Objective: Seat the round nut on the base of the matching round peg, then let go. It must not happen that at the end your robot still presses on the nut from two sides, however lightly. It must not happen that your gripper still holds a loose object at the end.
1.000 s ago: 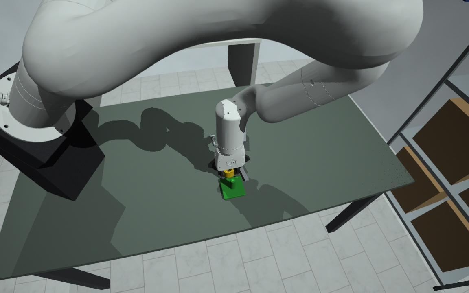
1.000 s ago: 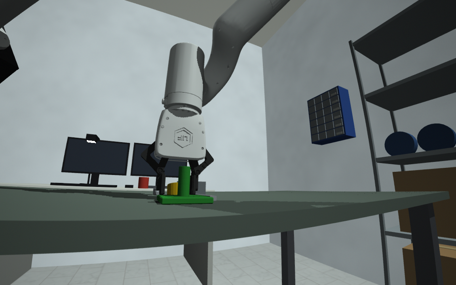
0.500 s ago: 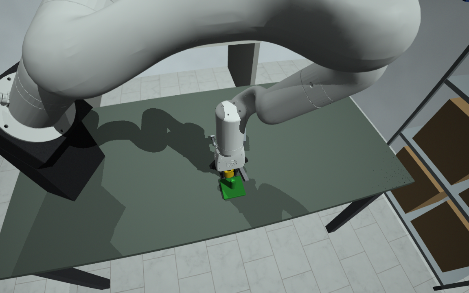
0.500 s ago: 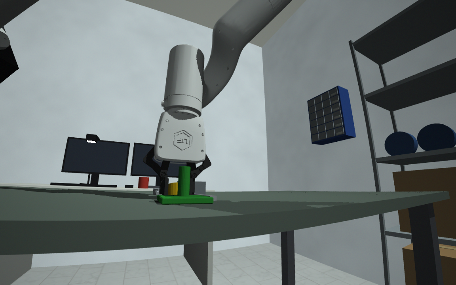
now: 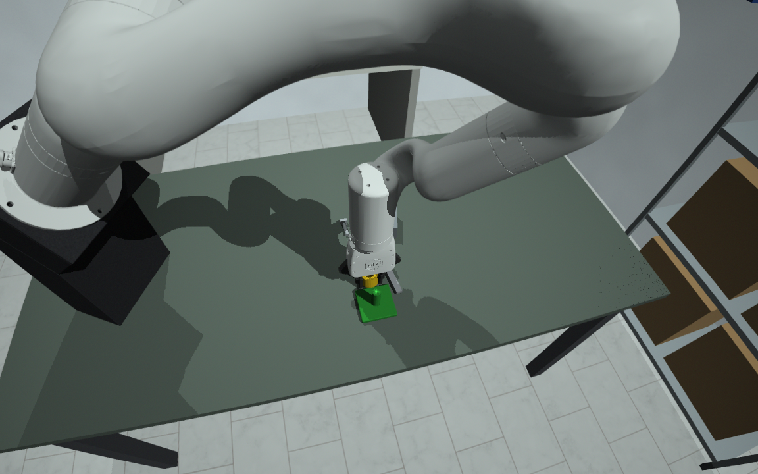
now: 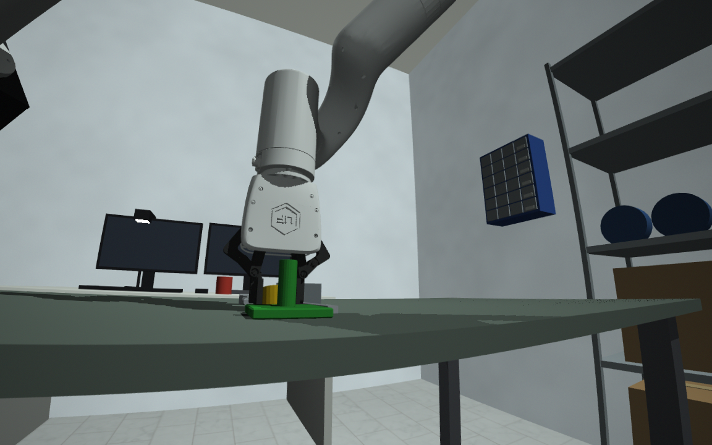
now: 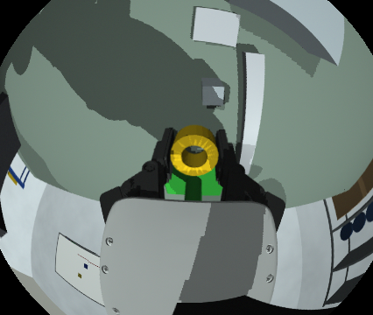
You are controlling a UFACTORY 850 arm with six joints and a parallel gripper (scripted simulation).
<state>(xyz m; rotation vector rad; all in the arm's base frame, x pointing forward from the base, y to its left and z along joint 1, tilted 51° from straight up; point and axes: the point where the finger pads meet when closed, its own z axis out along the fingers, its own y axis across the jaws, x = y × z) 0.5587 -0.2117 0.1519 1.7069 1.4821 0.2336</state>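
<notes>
My gripper is now 50 mm short of the grey bar and 20 mm above it. Also, from my hand: grey bolt: 170 mm to the left, 40 mm ahead, 10 mm below; then grey block: 120 mm to the left, 120 mm ahead; then small grey cube: 50 mm to the left, 30 mm ahead, 10 mm below.
</notes>
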